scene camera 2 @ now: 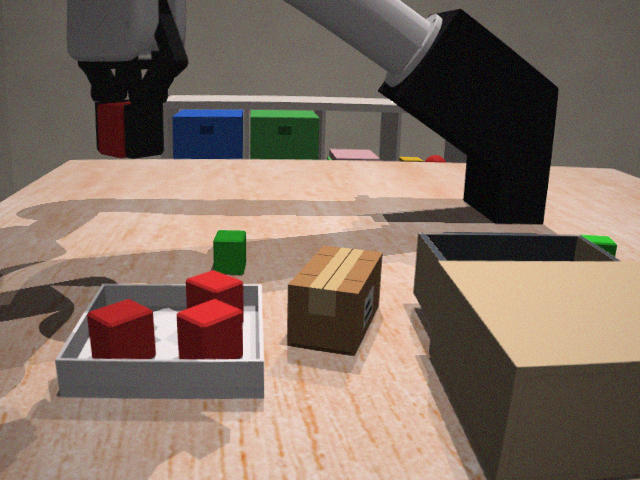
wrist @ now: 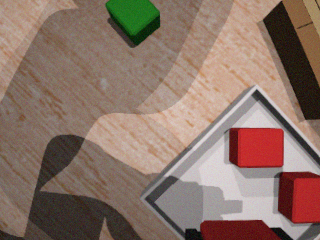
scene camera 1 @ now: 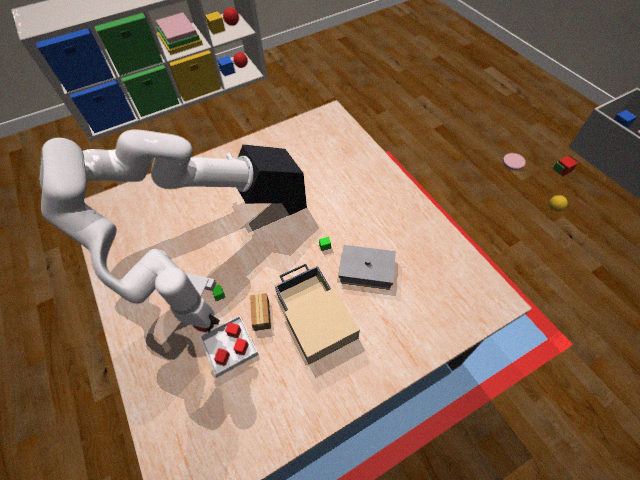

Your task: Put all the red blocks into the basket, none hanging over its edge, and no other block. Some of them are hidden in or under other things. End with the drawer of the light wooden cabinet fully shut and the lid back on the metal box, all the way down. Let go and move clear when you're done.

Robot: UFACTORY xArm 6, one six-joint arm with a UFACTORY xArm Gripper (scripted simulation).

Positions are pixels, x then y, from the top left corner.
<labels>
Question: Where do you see a red block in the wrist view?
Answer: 248,147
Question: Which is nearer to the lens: the red block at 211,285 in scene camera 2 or the green block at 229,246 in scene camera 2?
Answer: The red block.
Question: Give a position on a light wooden cabinet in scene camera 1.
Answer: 323,324
</labels>
